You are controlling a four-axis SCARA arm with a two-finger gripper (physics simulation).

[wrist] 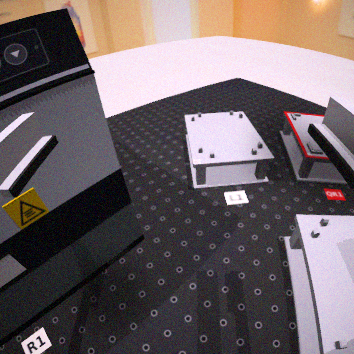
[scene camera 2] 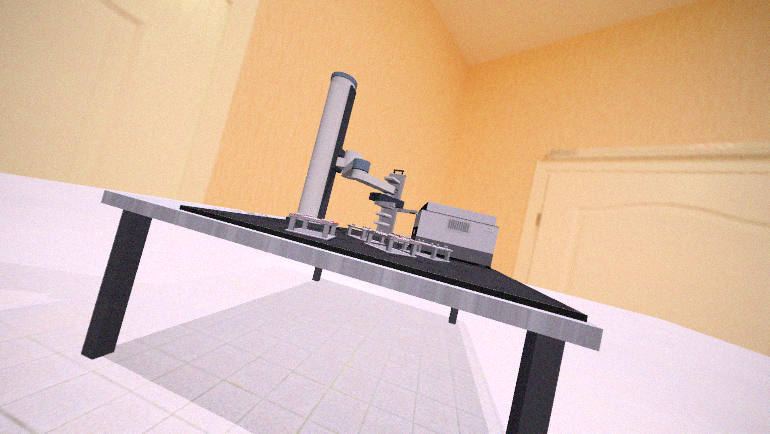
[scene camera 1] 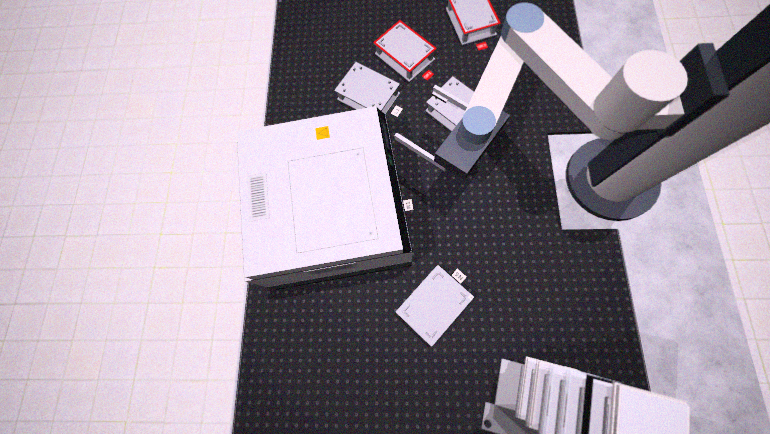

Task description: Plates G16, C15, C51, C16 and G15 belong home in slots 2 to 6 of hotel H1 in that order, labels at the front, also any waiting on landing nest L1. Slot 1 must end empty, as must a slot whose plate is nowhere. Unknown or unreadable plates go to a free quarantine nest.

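Pixels of known places: gripper, between the fingertips: [wrist: 176, 114] [scene camera 2: 406, 208] [scene camera 1: 415, 111]; arm's base, origin of its link: [scene camera 1: 610, 179].
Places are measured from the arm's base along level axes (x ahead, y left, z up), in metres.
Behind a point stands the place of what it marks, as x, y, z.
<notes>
My gripper [scene camera 1: 416, 113] {0.564, -0.118, 0.201} [wrist: 176, 114] {0.564, -0.118, 0.201} is open and empty. It hangs above the mat between the white device and a pegged nest [scene camera 1: 443, 112] {0.475, -0.201, 0.063} [wrist: 330, 285] {0.452, -0.195, 0.063}, one finger over that nest. Landing nest L1 [scene camera 1: 366, 86] {0.705, -0.303, 0.062} [wrist: 225, 135] {0.692, -0.296, 0.063} is a raised grey plate stand with small pegs and bears no plate. Hotel H1 [scene camera 1: 652, 409] [scene camera 2: 400, 186] {0.372, 0.590, 0.440} stands at the lower right in scene camera 1; its shelves show edge-on, so slot contents and plate labels cannot be read. A red-rimmed quarantine nest [scene camera 1: 404, 45] {0.585, -0.449, 0.063} [wrist: 306, 137] {0.599, -0.404, 0.063}, tagged QR1 in the wrist view, bears no plate.
A second red-rimmed nest [scene camera 1: 474, 15] [scene camera 2: 311, 225] stands at the top. The white device [scene camera 1: 334, 199] {0.749, 0.134, 0.263} [scene camera 2: 458, 229] {0.826, -0.069, 0.162} [wrist: 65, 135] {0.631, -0.067, 0.181}, tagged R1, stands beside my gripper. A flat grey nest [scene camera 1: 435, 304] {0.523, 0.351, 0.063} with corner marks lies on the dark mat [scene camera 1: 323, 345] {0.816, 0.451, 0.013}. The arm column [scene camera 1: 684, 137] {0.053, 0.053, 0.343} stands right.
</notes>
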